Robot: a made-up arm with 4 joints.
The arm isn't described. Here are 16 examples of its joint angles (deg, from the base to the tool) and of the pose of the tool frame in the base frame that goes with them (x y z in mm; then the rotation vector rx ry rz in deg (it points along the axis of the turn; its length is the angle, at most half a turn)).
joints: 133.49 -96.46 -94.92 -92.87
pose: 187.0 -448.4 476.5 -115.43 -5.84 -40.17
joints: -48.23 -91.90 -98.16 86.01
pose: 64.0 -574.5 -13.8 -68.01 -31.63 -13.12
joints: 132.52 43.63 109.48 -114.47
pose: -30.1 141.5 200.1 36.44 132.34 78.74
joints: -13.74 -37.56 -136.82 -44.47
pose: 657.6 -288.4 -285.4 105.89 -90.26 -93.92
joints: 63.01 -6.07 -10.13 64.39
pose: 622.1 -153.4 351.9 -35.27 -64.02 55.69
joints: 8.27 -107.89 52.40 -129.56
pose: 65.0 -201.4 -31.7 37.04 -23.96 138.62
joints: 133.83 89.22 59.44 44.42
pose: 315.4 354.0 265.6 -164.57 1.06 -1.21
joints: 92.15 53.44 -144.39 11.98
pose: 472.5 414.6 292.4 106.78 -82.24 83.25
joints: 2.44 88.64 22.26 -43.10
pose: 413.7 134.0 -144.0 -20.44 -2.24 54.13
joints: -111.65 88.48 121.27 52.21
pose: 53.3 404.1 21.3 -16.85 -3.56 -147.86
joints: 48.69 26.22 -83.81 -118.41
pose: 545.1 253.2 -19.1 103.58 20.01 -62.68
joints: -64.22 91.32 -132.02 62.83
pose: 69.7 438.6 -8.3 109.62 -13.56 -27.52
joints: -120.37 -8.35 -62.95 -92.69
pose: -270.1 101.7 4.9 -64.99 65.87 -140.86
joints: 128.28 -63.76 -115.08 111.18
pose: 18.6 -426.7 357.6 28.89 121.69 56.39
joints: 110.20 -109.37 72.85 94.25
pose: 400.6 -449.0 45.5 4.13 -60.55 46.31
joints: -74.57 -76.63 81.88 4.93
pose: 59.7 -554.3 102.0 -28.04 144.38 -22.81
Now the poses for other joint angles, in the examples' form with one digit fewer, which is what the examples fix.
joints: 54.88 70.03 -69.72 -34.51
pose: 578 219 -161 48.0 -28.9 32.4
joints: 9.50 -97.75 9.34 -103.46
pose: 128 -232 -163 -10.2 3.1 162.4
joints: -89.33 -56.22 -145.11 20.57
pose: -74 -495 -287 -23.7 -64.2 -59.9
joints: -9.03 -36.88 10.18 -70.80
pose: 190 -326 -155 -16.3 7.6 -103.5
